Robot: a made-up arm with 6 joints. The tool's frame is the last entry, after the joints. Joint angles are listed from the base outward.
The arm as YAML. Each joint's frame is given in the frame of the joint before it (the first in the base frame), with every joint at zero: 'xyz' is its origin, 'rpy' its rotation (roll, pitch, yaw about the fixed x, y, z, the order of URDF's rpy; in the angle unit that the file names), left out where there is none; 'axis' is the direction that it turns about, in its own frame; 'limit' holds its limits. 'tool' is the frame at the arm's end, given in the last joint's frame.
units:
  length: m
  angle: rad
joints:
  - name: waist
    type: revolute
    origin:
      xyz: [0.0, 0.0, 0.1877]
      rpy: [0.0, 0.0, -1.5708]
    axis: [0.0, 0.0, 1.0]
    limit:
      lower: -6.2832
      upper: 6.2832
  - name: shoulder
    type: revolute
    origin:
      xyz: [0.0, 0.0, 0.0]
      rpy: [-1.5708, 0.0, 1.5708]
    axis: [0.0, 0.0, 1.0]
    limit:
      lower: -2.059
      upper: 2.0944
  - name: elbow
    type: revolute
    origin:
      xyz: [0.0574, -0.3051, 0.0]
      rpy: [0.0, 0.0, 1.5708]
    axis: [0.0, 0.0, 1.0]
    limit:
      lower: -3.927
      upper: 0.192
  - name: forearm
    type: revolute
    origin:
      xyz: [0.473, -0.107, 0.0]
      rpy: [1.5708, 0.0, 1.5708]
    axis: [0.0, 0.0, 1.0]
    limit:
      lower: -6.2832
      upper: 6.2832
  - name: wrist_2
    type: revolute
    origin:
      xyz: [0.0, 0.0, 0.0]
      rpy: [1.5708, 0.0, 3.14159]
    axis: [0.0, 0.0, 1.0]
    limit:
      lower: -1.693
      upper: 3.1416
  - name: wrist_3
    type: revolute
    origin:
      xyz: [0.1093, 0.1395, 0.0]
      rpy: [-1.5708, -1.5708, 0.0]
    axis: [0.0, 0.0, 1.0]
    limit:
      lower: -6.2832
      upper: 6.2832
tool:
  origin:
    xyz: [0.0, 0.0, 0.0]
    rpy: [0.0, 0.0, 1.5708]
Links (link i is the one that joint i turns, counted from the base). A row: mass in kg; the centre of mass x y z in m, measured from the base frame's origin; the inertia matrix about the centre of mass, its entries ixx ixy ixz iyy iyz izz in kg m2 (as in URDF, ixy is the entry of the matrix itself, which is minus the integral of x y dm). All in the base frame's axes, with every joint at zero. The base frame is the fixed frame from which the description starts. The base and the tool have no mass.
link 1: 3.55; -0.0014 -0.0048 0.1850; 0.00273 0 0 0.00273 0 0.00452
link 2: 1.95; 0.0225 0.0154 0.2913; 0.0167 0 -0.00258 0.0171 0 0.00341
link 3: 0.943; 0.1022 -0.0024 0.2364; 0.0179 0 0.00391 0.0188 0 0.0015
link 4: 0.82; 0.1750 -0.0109 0.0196; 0.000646 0 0 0.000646 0 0.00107
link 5: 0.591; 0.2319 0.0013 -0.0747; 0.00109 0 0.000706 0.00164 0 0.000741
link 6: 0.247; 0.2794 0.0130 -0.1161; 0.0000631 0 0 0.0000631 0 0.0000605
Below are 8 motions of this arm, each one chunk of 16 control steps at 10 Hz.
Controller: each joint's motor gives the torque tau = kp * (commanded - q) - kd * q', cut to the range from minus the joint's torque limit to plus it. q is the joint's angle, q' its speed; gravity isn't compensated. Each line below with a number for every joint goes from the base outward.
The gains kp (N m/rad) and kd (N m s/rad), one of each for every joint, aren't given. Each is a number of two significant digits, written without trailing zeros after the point. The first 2 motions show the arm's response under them.
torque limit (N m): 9.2 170 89 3 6.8 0.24
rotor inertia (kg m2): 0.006 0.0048 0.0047 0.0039 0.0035 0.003
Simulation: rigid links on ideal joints. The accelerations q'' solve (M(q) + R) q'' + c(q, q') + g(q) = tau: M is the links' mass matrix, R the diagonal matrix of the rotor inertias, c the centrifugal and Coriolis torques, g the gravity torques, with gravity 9.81 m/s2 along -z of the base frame. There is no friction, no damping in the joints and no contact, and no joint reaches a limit. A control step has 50 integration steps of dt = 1/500 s. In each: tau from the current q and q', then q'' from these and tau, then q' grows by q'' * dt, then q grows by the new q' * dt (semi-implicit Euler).
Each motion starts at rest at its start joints. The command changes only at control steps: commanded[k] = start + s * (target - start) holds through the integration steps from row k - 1 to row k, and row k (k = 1, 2, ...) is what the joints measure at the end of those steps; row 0 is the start. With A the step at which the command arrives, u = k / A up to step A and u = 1 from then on. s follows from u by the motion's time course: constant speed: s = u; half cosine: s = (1 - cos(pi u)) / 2; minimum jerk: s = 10 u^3 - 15 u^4 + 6 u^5; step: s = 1 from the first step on.
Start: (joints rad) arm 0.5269 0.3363 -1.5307 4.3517 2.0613 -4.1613
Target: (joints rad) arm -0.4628 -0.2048 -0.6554 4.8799 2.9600 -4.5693
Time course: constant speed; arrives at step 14
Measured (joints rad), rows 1 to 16:
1: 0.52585 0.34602 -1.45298 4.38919 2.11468 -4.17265
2: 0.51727 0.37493 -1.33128 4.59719 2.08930 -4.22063
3: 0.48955 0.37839 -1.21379 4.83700 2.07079 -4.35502
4: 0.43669 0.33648 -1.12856 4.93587 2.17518 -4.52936
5: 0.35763 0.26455 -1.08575 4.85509 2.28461 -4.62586
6: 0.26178 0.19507 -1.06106 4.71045 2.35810 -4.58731
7: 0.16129 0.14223 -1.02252 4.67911 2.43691 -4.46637
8: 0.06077 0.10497 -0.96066 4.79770 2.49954 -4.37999
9: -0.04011 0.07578 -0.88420 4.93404 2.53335 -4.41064
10: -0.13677 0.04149 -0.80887 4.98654 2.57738 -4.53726
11: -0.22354 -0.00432 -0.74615 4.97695 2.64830 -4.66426
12: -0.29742 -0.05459 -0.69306 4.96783 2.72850 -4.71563
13: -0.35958 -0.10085 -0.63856 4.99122 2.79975 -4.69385
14: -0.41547 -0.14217 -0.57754 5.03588 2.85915 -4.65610
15: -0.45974 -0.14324 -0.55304 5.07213 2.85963 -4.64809
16: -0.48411 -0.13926 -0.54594 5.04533 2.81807 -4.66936
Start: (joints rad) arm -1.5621 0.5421 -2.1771 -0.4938 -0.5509 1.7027
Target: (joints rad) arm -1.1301 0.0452 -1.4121 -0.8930 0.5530 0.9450
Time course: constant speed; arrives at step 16
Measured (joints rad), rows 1 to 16:
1: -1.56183 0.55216 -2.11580 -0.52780 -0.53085 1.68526
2: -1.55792 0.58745 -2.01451 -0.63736 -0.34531 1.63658
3: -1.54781 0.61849 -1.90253 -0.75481 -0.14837 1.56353
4: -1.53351 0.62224 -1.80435 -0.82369 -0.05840 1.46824
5: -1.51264 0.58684 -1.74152 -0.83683 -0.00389 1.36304
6: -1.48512 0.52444 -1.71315 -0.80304 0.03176 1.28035
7: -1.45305 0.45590 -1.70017 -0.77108 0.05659 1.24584
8: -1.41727 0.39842 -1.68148 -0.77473 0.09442 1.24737
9: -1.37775 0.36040 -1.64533 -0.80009 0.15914 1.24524
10: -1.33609 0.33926 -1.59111 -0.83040 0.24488 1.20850
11: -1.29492 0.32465 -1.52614 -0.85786 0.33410 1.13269
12: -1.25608 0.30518 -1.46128 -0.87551 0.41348 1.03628
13: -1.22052 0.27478 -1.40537 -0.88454 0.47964 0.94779
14: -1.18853 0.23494 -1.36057 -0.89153 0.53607 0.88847
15: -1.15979 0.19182 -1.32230 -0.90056 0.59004 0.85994
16: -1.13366 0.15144 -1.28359 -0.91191 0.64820 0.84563
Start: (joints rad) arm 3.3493 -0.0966 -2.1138 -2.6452 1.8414 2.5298
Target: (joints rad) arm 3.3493 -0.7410 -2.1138 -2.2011 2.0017 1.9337
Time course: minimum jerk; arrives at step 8
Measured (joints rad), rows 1 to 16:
1: 3.35246 -0.08834 -2.08192 -2.61398 1.94010 2.55445
2: 3.35424 -0.08891 -2.02759 -2.49202 1.91531 2.60410
3: 3.36104 -0.14397 -1.96663 -2.27993 1.83619 2.55880
4: 3.37840 -0.27102 -1.93180 -2.05035 1.88361 2.36428
5: 3.39533 -0.45662 -1.95363 -1.95062 1.98115 2.09274
6: 3.39213 -0.65335 -2.03020 -2.06802 2.03776 1.86345
7: 3.37439 -0.81174 -2.13132 -2.30009 2.10893 1.78430
8: 3.34454 -0.90410 -2.21955 -2.42918 2.21122 1.88573
9: 3.30994 -0.92699 -2.26003 -2.38939 2.25062 2.06995
10: 3.28780 -0.89233 -2.24561 -2.31172 2.20597 2.19146
11: 3.28601 -0.82893 -2.19363 -2.25374 2.14719 2.18374
12: 3.30473 -0.77017 -2.13199 -2.16315 2.11151 2.08335
13: 3.33852 -0.73635 -2.08454 -2.04091 2.10509 1.96132
14: 3.36854 -0.72964 -2.06228 -1.96875 2.12084 1.87231
15: 3.38218 -0.74205 -2.06463 -2.00551 2.13426 1.84726
16: 3.37910 -0.76445 -2.08412 -2.10600 2.13897 1.88954

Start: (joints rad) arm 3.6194 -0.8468 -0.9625 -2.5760 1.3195 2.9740
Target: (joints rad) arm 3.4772 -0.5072 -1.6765 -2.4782 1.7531 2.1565
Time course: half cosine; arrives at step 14
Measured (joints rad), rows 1 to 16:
1: 3.61892 -0.84590 -0.91302 -2.55220 1.32002 2.98775
2: 3.61365 -0.79680 -0.87539 -2.49082 1.25402 2.99949
3: 3.61024 -0.74508 -0.86145 -2.46824 1.21530 2.94177
4: 3.60996 -0.71000 -0.88875 -2.46742 1.24633 2.81866
5: 3.60719 -0.68631 -0.95902 -2.46105 1.32174 2.68303
6: 3.59712 -0.66428 -1.05317 -2.45254 1.41214 2.58272
7: 3.57951 -0.63767 -1.15146 -2.43938 1.49619 2.52761
8: 3.55793 -0.60466 -1.24304 -2.41723 1.56666 2.49251
9: 3.53639 -0.56768 -1.32420 -2.38998 1.62377 2.44508
10: 3.51754 -0.53150 -1.39448 -2.36476 1.67033 2.37093
11: 3.50240 -0.50090 -1.45405 -2.34602 1.70902 2.27998
12: 3.49082 -0.47916 -1.50230 -2.33499 1.74052 2.19599
13: 3.48224 -0.46762 -1.53755 -2.33136 1.76342 2.14110
14: 3.47639 -0.46609 -1.55747 -2.33397 1.77511 2.12556
15: 3.47349 -0.46903 -1.56601 -2.33898 1.77965 2.14331
16: 3.47299 -0.47029 -1.56946 -2.34191 1.78141 2.17457

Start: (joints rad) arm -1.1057 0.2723 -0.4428 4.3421 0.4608 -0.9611
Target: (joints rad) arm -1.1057 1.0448 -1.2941 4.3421 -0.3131 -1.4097
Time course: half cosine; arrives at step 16
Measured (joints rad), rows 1 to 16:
1: -1.10407 0.32848 -0.44166 4.35935 0.48650 -0.95749
2: -1.11017 0.37365 -0.42384 4.31999 0.45048 -0.93173
3: -1.10989 0.41087 -0.44074 4.31710 0.40227 -0.90062
4: -1.10538 0.45459 -0.49645 4.33401 0.37111 -0.90454
5: -1.10425 0.51074 -0.57007 4.34597 0.32517 -0.96117
6: -1.10532 0.57997 -0.64634 4.34919 0.26447 -1.04774
7: -1.10639 0.65820 -0.72255 4.34430 0.19960 -1.12900
8: -1.10682 0.73950 -0.80079 4.33881 0.13312 -1.18600
9: -1.10653 0.81916 -0.88154 4.33722 0.06698 -1.22261
10: -1.10580 0.89438 -0.96213 4.33836 0.00380 -1.25421
11: -1.10504 0.96328 -1.03819 4.33903 -0.05447 -1.29215
12: -1.10444 1.02397 -1.10566 4.33700 -0.10567 -1.33622
13: -1.10401 1.07431 -1.16168 4.33240 -0.14754 -1.37780
14: -1.10367 1.11211 -1.20451 4.32692 -0.17838 -1.40781
15: -1.10336 1.13563 -1.23308 4.32224 -0.19698 -1.42239
16: -1.10307 1.14382 -1.24663 4.31912 -0.20252 -1.42331

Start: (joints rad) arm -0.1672 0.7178 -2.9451 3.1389 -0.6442 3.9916
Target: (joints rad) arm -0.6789 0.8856 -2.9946 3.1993 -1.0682 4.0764
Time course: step
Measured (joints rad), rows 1 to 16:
1: -0.21022 0.84830 -3.01799 3.30078 -1.11434 4.02937
2: -0.27372 0.99392 -2.93564 3.30967 -1.22899 4.03193
3: -0.34063 1.09953 -2.83637 3.14372 -0.95160 4.02035
4: -0.42873 1.14167 -2.77608 3.12903 -1.02731 4.04037
5: -0.52774 1.12037 -2.77286 3.17492 -1.08717 4.05490
6: -0.62285 1.06439 -2.81377 3.16217 -1.03574 4.05805
7: -0.71183 1.01087 -2.86481 3.13745 -1.06264 4.06745
8: -0.78984 0.98301 -2.90005 3.13161 -1.10613 4.08160
9: -0.84746 0.98516 -2.90913 3.13085 -1.10599 4.09070
10: -0.88019 1.00672 -2.89611 3.12644 -1.09418 4.09123
11: -0.89022 1.03183 -2.87378 3.12713 -1.08797 4.08463
12: -0.88147 1.04807 -2.85521 3.13470 -1.08229 4.07415
13: -0.85758 1.05086 -2.84765 3.14258 -1.07939 4.06428
14: -0.82266 1.04312 -2.85105 3.15087 -1.08086 4.05866
15: -0.78098 1.03166 -2.86044 3.16165 -1.08415 4.05752
16: -0.73665 1.02287 -2.86968 3.17224 -1.08768 4.05809

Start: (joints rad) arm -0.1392 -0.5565 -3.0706 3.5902 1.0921 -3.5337
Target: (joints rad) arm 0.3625 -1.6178 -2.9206 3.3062 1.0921 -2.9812
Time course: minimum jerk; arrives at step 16
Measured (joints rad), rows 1 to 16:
1: -0.14049 -0.57658 -3.08923 3.59487 1.13089 -3.51031
2: -0.13954 -0.63291 -3.12596 3.57801 1.18727 -3.45313
3: -0.13563 -0.70914 -3.16500 3.55097 1.22558 -3.39240
4: -0.12883 -0.79400 -3.19070 3.52731 1.24544 -3.34926
5: -0.11761 -0.88453 -3.19596 3.50417 1.24337 -3.32298
6: -0.10080 -0.98341 -3.18331 3.47996 1.22648 -3.30090
7: -0.07757 -1.09475 -3.16167 3.45303 1.20814 -3.27059
8: -0.04745 -1.21988 -3.14099 3.42262 1.19842 -3.22709
9: -0.01007 -1.35460 -3.12794 3.39161 1.20137 -3.17352
10: 0.03515 -1.48893 -3.12378 3.36363 1.21459 -3.11683
11: 0.08883 -1.60959 -3.12497 3.34134 1.23116 -3.06340
12: 0.15074 -1.70413 -3.12568 3.32623 1.24326 -3.01756
13: 0.21858 -1.76524 -3.12110 3.31821 1.24555 -2.98266
14: 0.28778 -1.79294 -3.10988 3.31621 1.23766 -2.96158
15: 0.35288 -1.79422 -3.09411 3.31862 1.22382 -2.95500
16: 0.40941 -1.78095 -3.07705 3.32284 1.20885 -2.95922

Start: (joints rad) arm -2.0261 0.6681 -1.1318 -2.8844 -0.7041 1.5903
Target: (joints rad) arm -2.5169 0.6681 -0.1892 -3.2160 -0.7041 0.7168
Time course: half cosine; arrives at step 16
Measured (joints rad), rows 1 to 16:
1: -2.02737 0.72355 -1.11827 -2.87292 -0.59706 1.59309
2: -2.02879 0.77963 -1.05773 -2.90432 -0.50215 1.60159
3: -2.03391 0.78560 -0.99330 -2.97306 -0.56956 1.57701
4: -2.05033 0.76329 -0.94843 -2.98513 -0.59937 1.49960
5: -2.07776 0.74567 -0.90941 -2.95451 -0.56340 1.40902
6: -2.11240 0.74020 -0.85123 -2.95692 -0.54699 1.33761
7: -2.15520 0.74091 -0.77066 -3.01416 -0.55125 1.27325
8: -2.20847 0.74020 -0.68121 -3.08165 -0.55051 1.18932
9: -2.26763 0.73422 -0.59575 -3.12093 -0.54872 1.08129
10: -2.32261 0.72602 -0.51758 -3.13595 -0.54852 0.96824
11: -2.36830 0.71940 -0.44502 -3.14982 -0.54641 0.87070
12: -2.40650 0.71444 -0.37857 -3.17362 -0.54567 0.79515
13: -2.43960 0.71006 -0.32169 -3.20020 -0.54825 0.73697
14: -2.46744 0.70621 -0.27794 -3.21767 -0.55068 0.69113
15: -2.48884 0.70324 -0.24935 -3.22267 -0.55129 0.65802
16: -2.50287 0.70140 -0.23671 -3.22000 -0.55134 0.64186

